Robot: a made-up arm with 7 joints. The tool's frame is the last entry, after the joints.
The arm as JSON. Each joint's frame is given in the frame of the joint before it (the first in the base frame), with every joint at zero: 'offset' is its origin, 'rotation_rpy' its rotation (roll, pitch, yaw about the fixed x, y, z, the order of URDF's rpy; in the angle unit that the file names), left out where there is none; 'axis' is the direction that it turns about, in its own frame. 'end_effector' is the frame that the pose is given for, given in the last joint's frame.
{
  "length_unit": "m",
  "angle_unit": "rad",
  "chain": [
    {
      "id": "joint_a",
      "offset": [
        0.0,
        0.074,
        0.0
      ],
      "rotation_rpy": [
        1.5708,
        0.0,
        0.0
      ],
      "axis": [
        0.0,
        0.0,
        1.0
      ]
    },
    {
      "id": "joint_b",
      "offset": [
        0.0,
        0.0,
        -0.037
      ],
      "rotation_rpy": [
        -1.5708,
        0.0,
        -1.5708
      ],
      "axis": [
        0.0,
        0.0,
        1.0
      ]
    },
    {
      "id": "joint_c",
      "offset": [
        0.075,
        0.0,
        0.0
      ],
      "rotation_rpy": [
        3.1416,
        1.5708,
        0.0
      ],
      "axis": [
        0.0,
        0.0,
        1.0
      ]
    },
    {
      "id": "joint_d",
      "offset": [
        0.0,
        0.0,
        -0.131
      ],
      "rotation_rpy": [
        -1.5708,
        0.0,
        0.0
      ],
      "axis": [
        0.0,
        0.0,
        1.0
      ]
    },
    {
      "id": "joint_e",
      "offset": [
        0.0,
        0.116,
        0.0
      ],
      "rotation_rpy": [
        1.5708,
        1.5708,
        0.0
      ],
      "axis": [
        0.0,
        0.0,
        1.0
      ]
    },
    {
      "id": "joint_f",
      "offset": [
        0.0,
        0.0,
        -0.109
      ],
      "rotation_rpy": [
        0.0,
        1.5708,
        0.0
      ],
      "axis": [
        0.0,
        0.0,
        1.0
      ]
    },
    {
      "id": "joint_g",
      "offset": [
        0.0,
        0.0,
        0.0
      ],
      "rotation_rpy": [
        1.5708,
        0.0,
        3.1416
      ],
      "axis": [
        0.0,
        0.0,
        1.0
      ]
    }
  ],
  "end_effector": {
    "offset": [
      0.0,
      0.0,
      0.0
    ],
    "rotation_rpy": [
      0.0,
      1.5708,
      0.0
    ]
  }
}
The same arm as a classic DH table. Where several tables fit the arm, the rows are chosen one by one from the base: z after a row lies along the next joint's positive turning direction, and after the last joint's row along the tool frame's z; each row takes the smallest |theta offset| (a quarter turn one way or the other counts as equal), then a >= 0, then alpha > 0; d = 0 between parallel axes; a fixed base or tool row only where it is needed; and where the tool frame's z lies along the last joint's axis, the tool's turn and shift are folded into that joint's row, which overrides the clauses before.
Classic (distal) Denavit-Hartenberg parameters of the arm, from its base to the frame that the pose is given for. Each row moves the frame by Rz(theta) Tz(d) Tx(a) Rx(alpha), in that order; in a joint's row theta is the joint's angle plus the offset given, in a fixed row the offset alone. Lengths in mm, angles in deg.
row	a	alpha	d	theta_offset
base (fixed)	0	90	0	0
joint_a	0	90	-111	90
joint_b	0	90	0	90
joint_c	0	90	-206	90
joint_d	0	-90	0	0
joint_e	0	-90	-225	0
joint_f	0	90	0	-90
joint_g	0	90	0	90
tool (fixed)	0	0	0	-90

